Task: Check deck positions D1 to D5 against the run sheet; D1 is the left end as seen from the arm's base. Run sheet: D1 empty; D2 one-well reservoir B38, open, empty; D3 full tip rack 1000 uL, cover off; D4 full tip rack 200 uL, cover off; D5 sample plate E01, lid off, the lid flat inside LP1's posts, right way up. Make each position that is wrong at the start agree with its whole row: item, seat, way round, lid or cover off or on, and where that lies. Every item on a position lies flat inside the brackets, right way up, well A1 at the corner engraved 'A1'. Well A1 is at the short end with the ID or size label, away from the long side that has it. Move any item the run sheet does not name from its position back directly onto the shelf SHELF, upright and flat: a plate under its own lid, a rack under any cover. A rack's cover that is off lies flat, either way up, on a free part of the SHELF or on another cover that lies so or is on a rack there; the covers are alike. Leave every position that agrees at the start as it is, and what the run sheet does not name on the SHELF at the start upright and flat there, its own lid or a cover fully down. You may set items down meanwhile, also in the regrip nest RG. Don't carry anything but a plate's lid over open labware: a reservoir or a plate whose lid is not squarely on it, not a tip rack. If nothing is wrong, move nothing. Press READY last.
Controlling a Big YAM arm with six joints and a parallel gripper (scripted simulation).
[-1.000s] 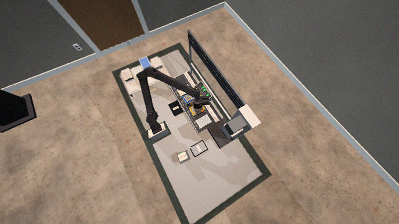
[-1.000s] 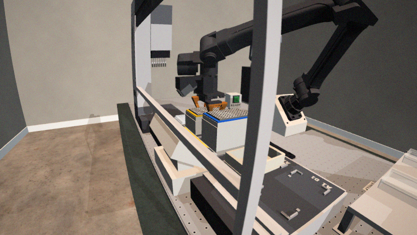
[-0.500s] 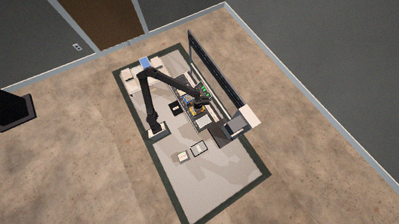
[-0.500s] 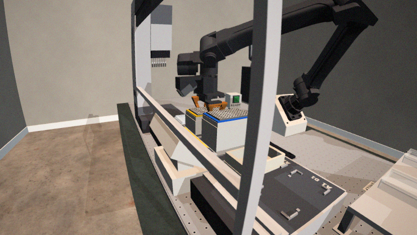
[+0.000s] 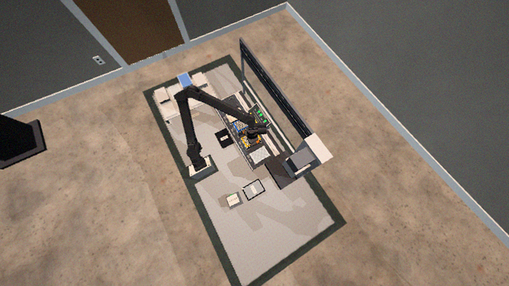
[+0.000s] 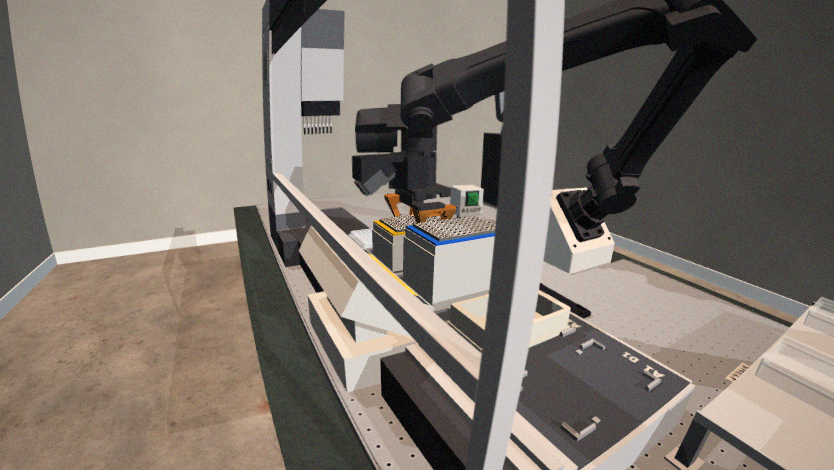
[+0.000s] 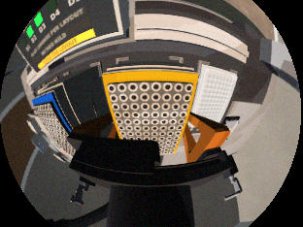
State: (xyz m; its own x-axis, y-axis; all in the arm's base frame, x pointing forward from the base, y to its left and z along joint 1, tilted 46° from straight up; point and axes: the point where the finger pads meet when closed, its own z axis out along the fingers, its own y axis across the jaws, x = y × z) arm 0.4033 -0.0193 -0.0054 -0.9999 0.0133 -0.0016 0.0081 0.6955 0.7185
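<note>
Now: hand 12 cm to the right of the blue-rimmed tip rack and 3 cm below it. From my hand the other things lie so: white sample plate (12 cm to the right, 4 cm below); then frame bar (19 cm ahead, 8 cm to the left, 8 cm above); then yellow-rimmed tip rack (1 cm behind, 1 cm to the right, 1 cm above).
</note>
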